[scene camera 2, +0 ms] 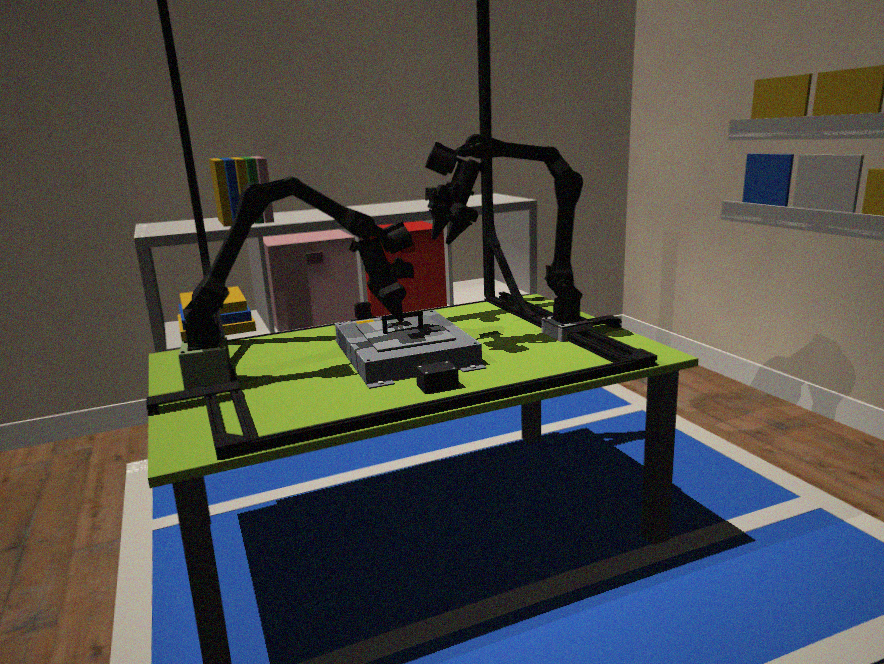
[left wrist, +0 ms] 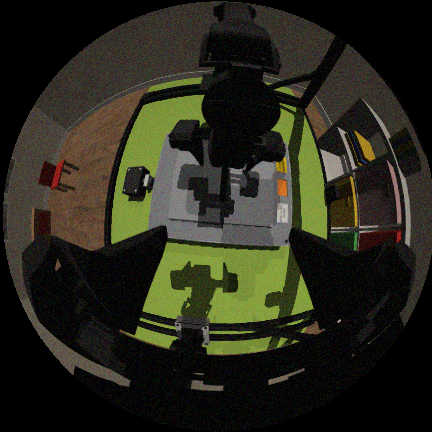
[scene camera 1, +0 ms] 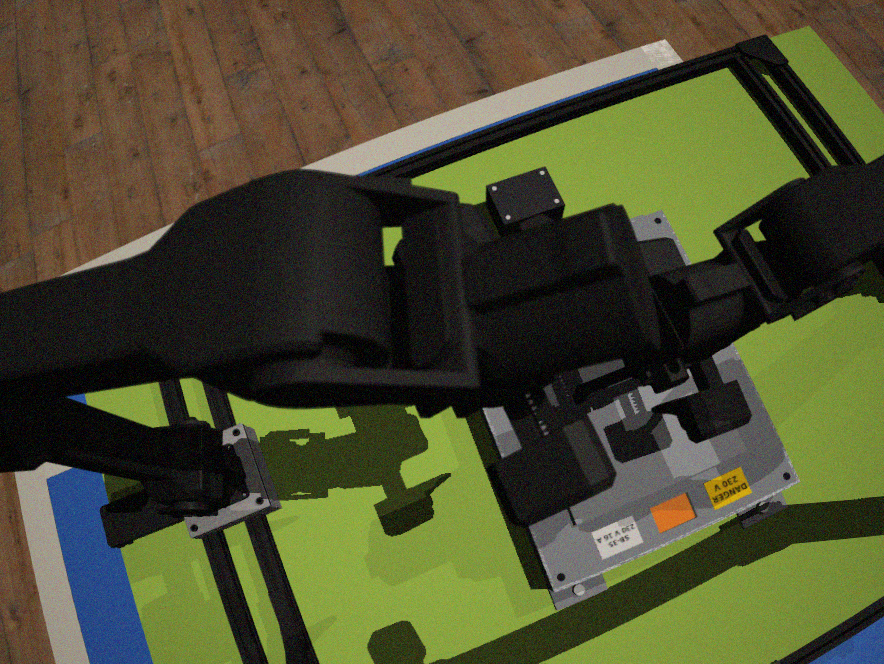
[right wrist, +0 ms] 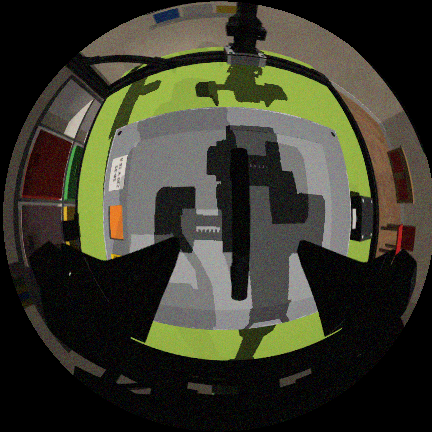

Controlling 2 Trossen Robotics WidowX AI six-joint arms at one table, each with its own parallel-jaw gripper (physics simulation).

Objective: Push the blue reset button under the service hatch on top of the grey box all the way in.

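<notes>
The grey box (scene camera 1: 775, 457) (scene camera 2: 389, 368) (left wrist: 160, 210) (right wrist: 340, 175) stands on the green table. The hatch (scene camera 2: 435, 338) (right wrist: 150, 165) lies flat on its top, with an upright black handle (scene camera 2: 420, 321) (right wrist: 240, 200). The blue button does not show; the area under the hatch is hidden. My right gripper (scene camera 2: 398, 313) (left wrist: 223, 166) (right wrist: 241, 245) is open, low above the hatch, its fingers on either side of the handle with gaps. My left gripper (scene camera 2: 442, 239) (left wrist: 230, 233) is open and empty, higher up, to the right of the right gripper in scene camera 2.
A small black block (scene camera 1: 525, 196) (scene camera 2: 437, 377) (left wrist: 134, 181) (right wrist: 365, 218) stands beside the box. Black rails (scene camera 2: 343, 421) run along the table edges. In scene camera 1 the left arm (scene camera 1: 300, 285) covers part of the box.
</notes>
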